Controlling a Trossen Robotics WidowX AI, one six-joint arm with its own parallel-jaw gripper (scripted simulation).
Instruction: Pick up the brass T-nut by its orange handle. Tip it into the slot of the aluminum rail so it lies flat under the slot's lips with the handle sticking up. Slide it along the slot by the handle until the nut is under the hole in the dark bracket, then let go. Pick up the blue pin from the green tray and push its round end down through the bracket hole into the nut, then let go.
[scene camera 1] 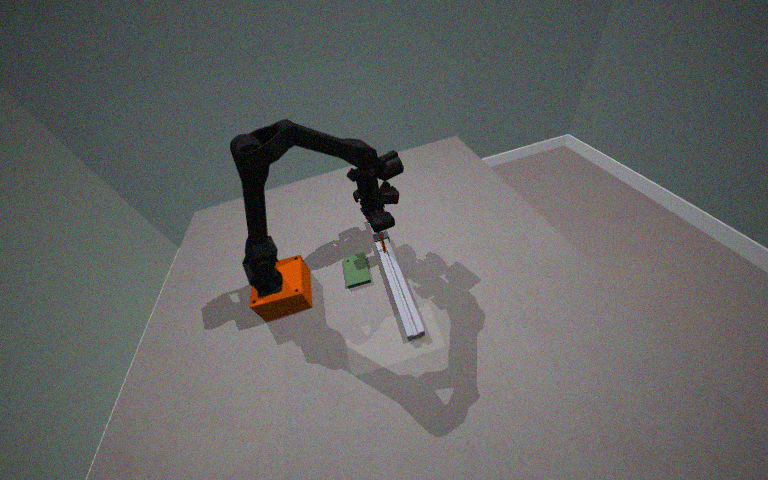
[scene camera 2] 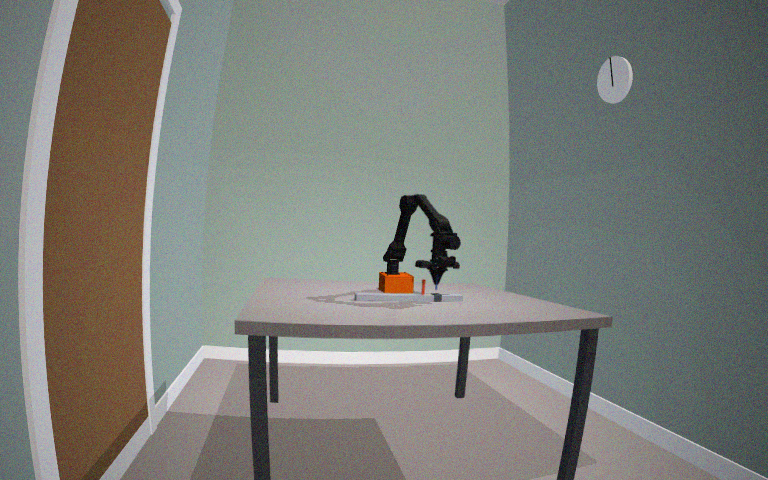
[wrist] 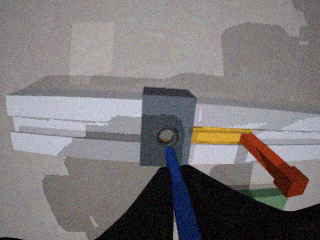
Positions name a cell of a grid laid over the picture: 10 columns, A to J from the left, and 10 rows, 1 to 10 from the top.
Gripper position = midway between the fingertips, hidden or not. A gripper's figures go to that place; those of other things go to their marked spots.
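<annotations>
My gripper (scene camera 1: E5) is 0.82 m from the lens; a green tray (scene camera 1: E6) is 0.79 m from the lens.
</annotations>
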